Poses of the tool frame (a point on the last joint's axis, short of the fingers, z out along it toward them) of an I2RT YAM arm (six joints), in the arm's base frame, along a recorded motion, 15 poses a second.
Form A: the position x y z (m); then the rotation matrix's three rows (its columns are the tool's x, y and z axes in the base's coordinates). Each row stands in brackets.
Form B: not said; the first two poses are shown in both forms.
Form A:
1: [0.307, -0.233, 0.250], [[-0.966, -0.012, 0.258], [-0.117, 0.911, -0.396], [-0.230, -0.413, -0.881]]
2: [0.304, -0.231, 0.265], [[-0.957, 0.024, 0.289], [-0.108, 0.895, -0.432], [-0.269, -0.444, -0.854]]
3: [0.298, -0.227, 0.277], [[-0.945, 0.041, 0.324], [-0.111, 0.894, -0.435], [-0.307, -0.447, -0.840]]
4: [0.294, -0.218, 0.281], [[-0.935, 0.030, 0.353], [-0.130, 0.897, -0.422], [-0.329, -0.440, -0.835]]
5: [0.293, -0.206, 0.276], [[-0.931, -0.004, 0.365], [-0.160, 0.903, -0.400], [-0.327, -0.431, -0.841]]
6: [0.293, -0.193, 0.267], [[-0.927, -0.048, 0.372], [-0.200, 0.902, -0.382], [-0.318, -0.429, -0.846]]
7: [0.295, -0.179, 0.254], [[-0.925, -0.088, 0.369], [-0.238, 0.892, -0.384], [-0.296, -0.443, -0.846]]
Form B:
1: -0.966, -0.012, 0.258, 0.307; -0.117, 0.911, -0.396, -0.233; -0.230, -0.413, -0.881, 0.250; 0, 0, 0, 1
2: -0.957, 0.024, 0.289, 0.304; -0.108, 0.895, -0.432, -0.231; -0.269, -0.444, -0.854, 0.265; 0, 0, 0, 1
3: -0.945, 0.041, 0.324, 0.298; -0.111, 0.894, -0.435, -0.227; -0.307, -0.447, -0.840, 0.277; 0, 0, 0, 1
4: -0.935, 0.030, 0.353, 0.294; -0.130, 0.897, -0.422, -0.218; -0.329, -0.440, -0.835, 0.281; 0, 0, 0, 1
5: -0.931, -0.004, 0.365, 0.293; -0.160, 0.903, -0.400, -0.206; -0.327, -0.431, -0.841, 0.276; 0, 0, 0, 1
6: -0.927, -0.048, 0.372, 0.293; -0.200, 0.902, -0.382, -0.193; -0.318, -0.429, -0.846, 0.267; 0, 0, 0, 1
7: -0.925, -0.088, 0.369, 0.295; -0.238, 0.892, -0.384, -0.179; -0.296, -0.443, -0.846, 0.254; 0, 0, 0, 1
